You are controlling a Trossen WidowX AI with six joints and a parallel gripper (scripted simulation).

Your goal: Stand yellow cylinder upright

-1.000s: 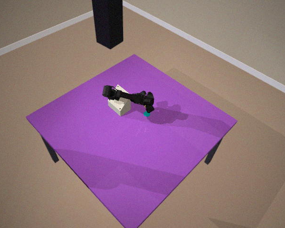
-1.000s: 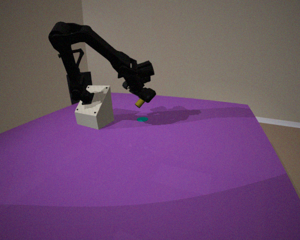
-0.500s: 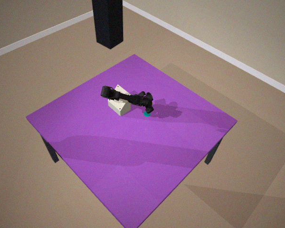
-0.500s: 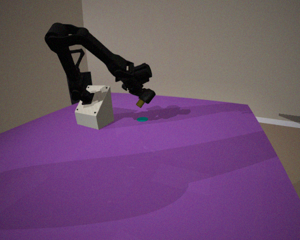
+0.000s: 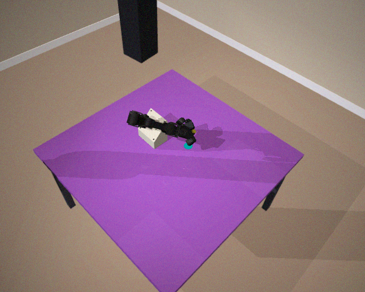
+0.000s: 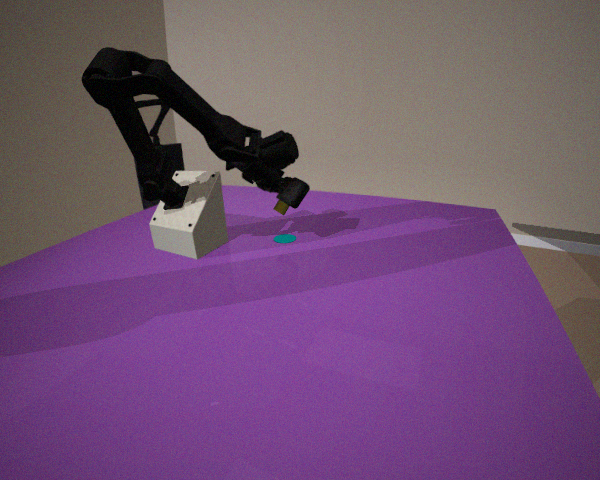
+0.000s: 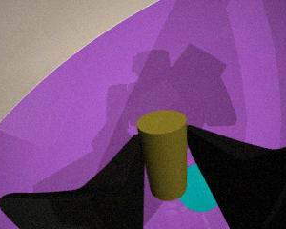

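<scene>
Now: the cyan circle 110 mm below my gripper tip and 40 mm to the right of it. From my gripper tip the other things lie so: yellow tall cylinder: 20 mm below, 10 mm to the right, 10 mm behind.
</scene>
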